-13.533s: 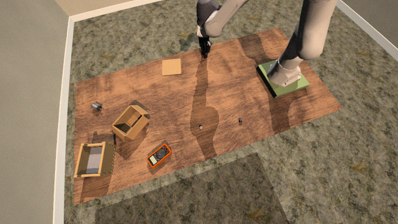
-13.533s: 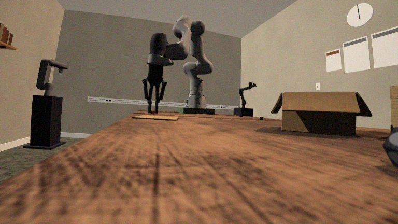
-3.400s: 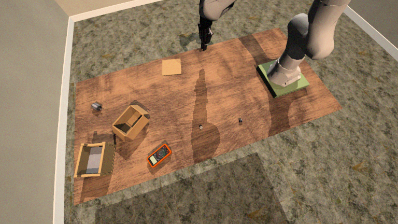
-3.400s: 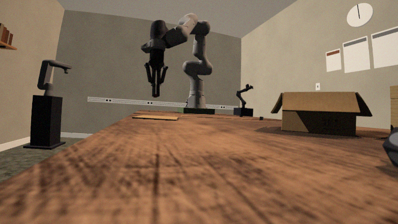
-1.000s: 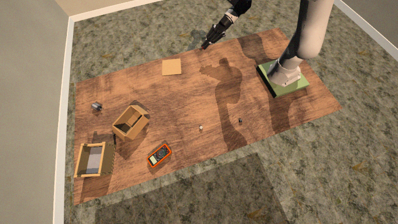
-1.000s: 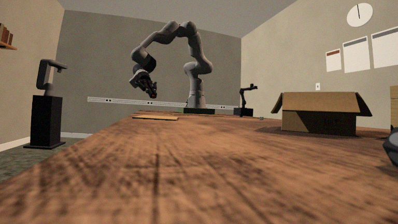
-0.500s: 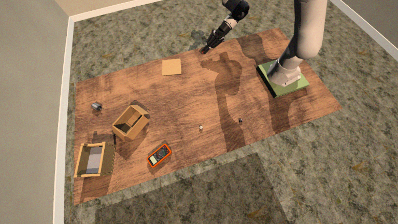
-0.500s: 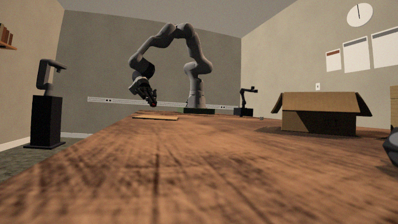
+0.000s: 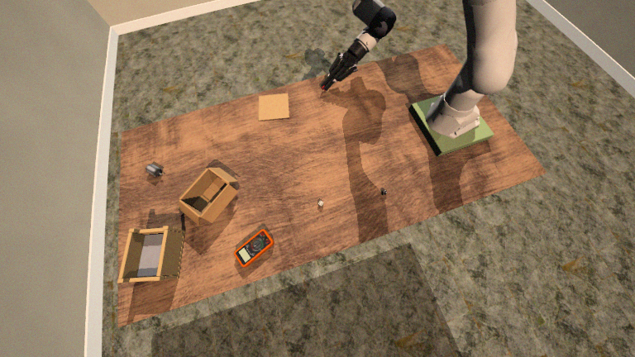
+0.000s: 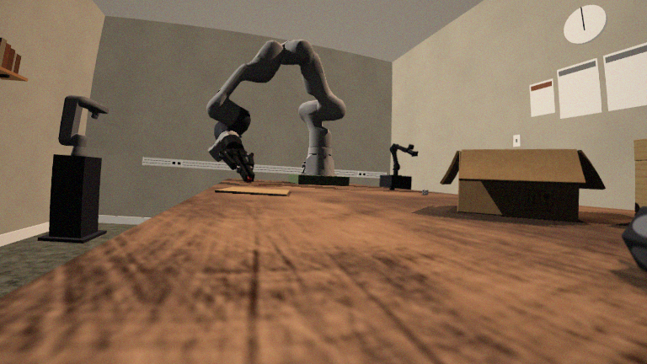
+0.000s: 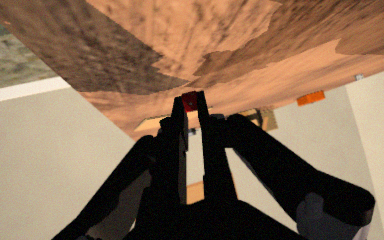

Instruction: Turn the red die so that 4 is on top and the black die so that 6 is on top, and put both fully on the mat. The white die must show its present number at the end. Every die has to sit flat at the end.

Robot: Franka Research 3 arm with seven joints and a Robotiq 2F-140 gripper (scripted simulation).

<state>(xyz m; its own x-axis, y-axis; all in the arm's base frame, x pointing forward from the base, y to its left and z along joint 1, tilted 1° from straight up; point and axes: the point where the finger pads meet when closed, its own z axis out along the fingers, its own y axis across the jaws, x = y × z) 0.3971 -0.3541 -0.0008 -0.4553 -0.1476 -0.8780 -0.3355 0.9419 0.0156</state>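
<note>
Now: hand 2 cm short of the red die, 1 cm to the right of it and 2 cm above it. Round my hand: tan mat (28 cm ahead, 2 cm to the left, 4 cm below); then white die (20 cm ahead, 53 cm to the left, 3 cm below); then black die (4 cm behind, 56 cm to the left, 3 cm below).
</note>
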